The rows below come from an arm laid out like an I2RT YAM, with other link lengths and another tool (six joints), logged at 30 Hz.
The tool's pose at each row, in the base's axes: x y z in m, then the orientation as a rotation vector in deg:
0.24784, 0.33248, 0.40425, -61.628, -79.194, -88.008
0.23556, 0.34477, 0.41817, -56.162, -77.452, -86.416
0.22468, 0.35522, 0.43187, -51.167, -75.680, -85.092
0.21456, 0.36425, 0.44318, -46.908, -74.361, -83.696
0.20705, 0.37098, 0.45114, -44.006, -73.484, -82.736
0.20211, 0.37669, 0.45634, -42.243, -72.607, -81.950
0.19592, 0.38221, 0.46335, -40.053, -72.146, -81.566
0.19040, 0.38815, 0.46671, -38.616, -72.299, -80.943
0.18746, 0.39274, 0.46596, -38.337, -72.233, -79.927
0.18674, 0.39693, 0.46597, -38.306, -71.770, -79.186
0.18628, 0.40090, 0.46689, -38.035, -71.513, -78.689
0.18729, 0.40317, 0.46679, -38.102, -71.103, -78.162
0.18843, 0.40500, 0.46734, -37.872, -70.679, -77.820
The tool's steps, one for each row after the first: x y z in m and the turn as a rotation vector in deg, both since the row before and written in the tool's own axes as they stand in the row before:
0.01698, -0.00818, 0.01185, 3.018, 4.512, 0.758
0.01539, -0.00639, 0.01172, 2.618, 4.247, 0.602
0.01218, -0.00602, 0.01129, 2.462, 3.501, 0.501
0.00806, -0.00430, 0.00904, 1.694, 2.372, 0.291
0.00466, -0.00258, 0.00746, 1.026, 1.660, 0.478
0.00647, -0.00312, 0.00814, 1.163, 1.660, -0.160
0.00261, -0.00342, 0.00765, 1.151, 0.785, -0.073
-0.00144, -0.00237, 0.00475, 0.702, 0.219, 0.676
-0.00122, -0.00004, 0.00407, 0.266, 0.332, 0.746
-0.00041, 0.00049, 0.00405, 0.330, 0.338, 0.395
-0.00111, 0.00130, 0.00181, 0.111, 0.237, 0.598
-0.00039, 0.00155, 0.00155, 0.158, 0.427, 0.375

